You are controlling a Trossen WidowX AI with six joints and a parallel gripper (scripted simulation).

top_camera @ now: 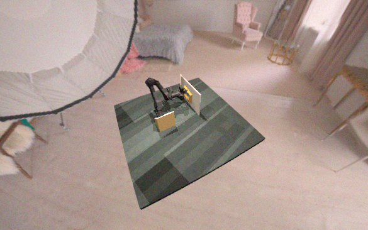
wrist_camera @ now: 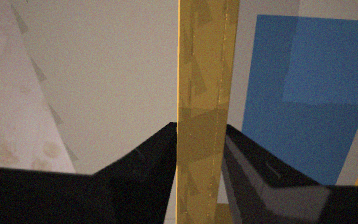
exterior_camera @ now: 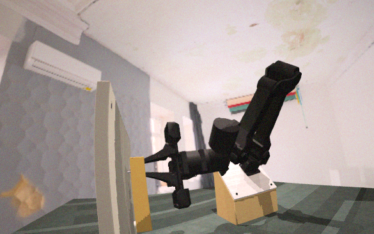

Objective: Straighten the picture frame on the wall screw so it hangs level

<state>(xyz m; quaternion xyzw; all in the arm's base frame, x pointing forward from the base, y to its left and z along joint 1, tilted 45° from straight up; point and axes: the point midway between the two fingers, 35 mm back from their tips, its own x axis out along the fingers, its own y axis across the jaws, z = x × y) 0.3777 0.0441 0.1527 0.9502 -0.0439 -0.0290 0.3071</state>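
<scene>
The picture frame lies 1 cm ahead of my gripper tip and 5 cm below it. The rest, counted from my gripper tip: wall panel 2 cm ahead, 6 cm below.
</scene>
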